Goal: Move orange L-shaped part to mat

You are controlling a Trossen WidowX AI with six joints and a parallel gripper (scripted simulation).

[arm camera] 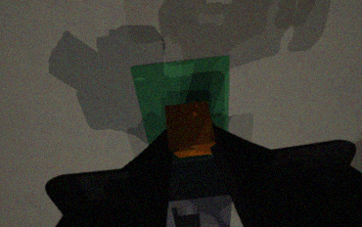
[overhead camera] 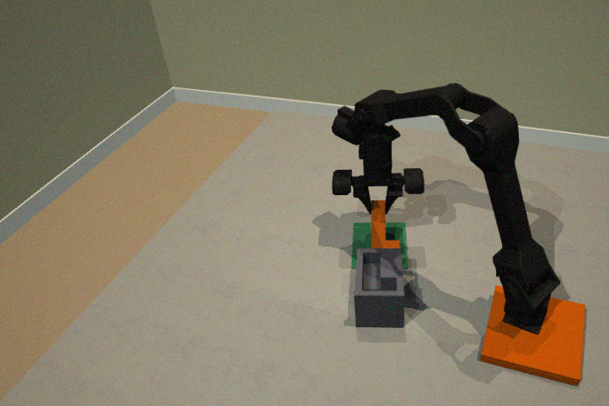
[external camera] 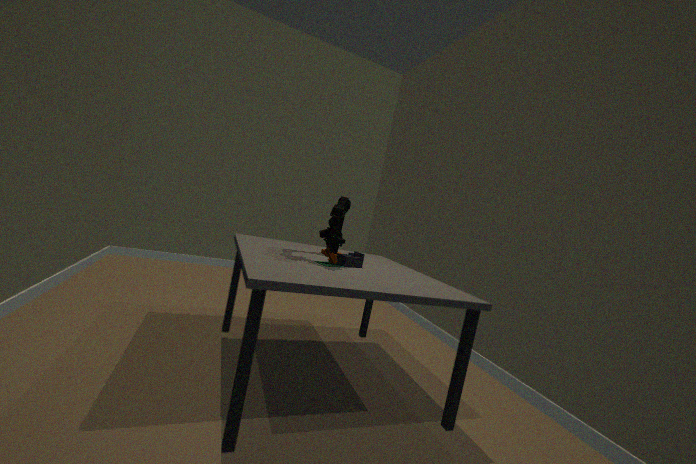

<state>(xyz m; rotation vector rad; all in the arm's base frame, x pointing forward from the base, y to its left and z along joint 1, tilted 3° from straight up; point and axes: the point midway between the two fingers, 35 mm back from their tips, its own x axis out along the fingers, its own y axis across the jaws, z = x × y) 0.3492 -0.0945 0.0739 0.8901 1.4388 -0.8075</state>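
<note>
My gripper tip is now 3 cm past the orange L-shaped part, 3 cm above it and 2 cm to the right of it. From my gripper tip the other things lie so: green mat: 9 cm below, 2 cm to the left, 1 cm behind.
</note>
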